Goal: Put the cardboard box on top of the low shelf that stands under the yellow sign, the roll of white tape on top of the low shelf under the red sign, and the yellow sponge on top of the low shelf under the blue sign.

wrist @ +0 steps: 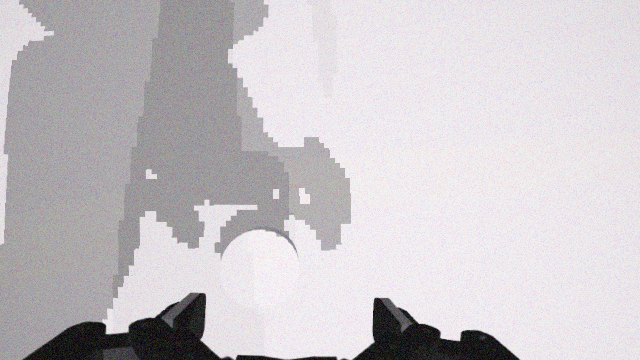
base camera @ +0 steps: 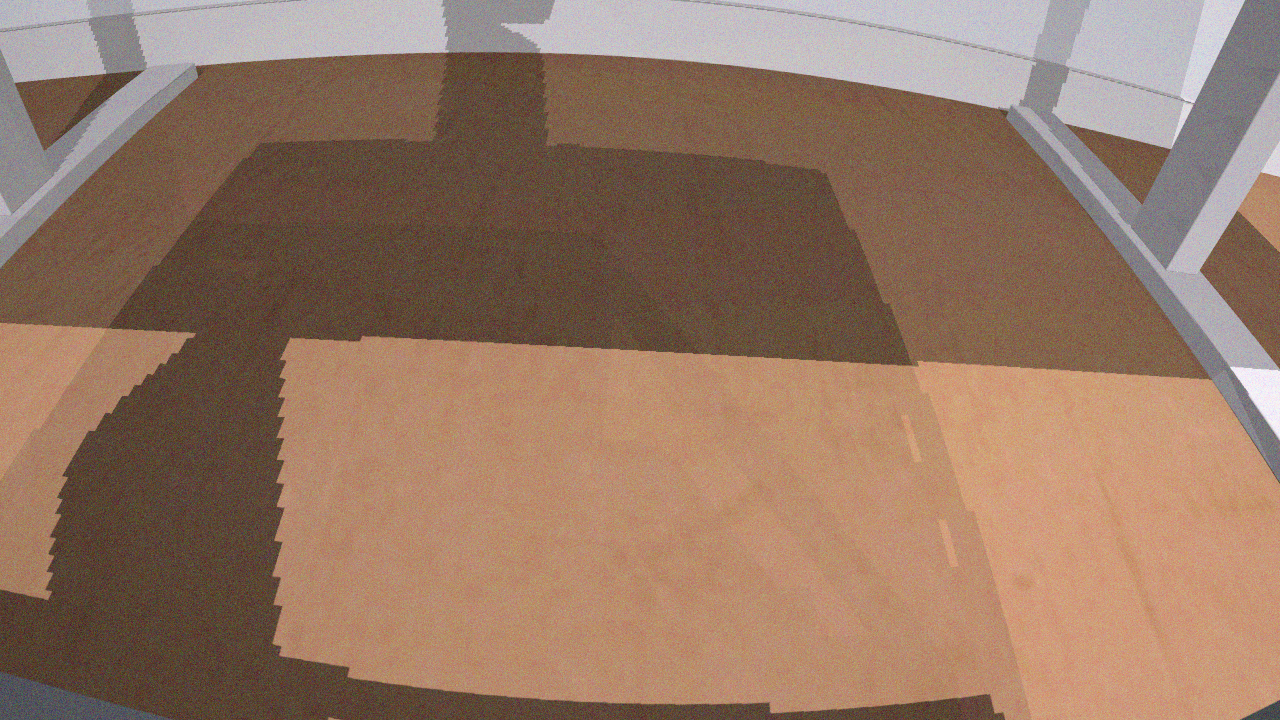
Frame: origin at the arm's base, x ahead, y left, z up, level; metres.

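Seen in the pictures: gripper, between the fingertips: point(wrist: 290, 315).
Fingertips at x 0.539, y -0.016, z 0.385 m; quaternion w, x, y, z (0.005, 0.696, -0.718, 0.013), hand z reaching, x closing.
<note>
A point is followed by its place in that frame.
The roll of white tape point(wrist: 260, 267) {x 0.555, y 0.003, z 0.347 m} shows as a pale disc on a white surface in the wrist view, left of the middle, with a thin dark rim at its upper edge. My gripper point(wrist: 290, 315) {x 0.539, y -0.016, z 0.385 m} is open and empty at the bottom of that view. The tape is between the lines of the two fingers, nearer the left finger, and a little farther up the view than the fingertips. It is not gripped; the height gap is hard to tell. The cardboard box, the yellow sponge, the low shelves and the coloured signs do not show in either view.
In the base camera view, grey floor beams point(base camera: 98, 159) {x 0.707, y 0.617, z -0.387 m} point(base camera: 1203, 313) run along the left and right, with upright posts rising from them. A pale wall point(base camera: 760, 35) {x 1.033, y -0.157, z -0.347 m} stands at the back. Shadows fall on the brown floor point(base camera: 626, 501) {x 0.340, y -0.014, z -0.397 m} and, in the wrist view, on the white surface point(wrist: 475, 150) {x 0.639, y -0.161, z 0.323 m}.
</note>
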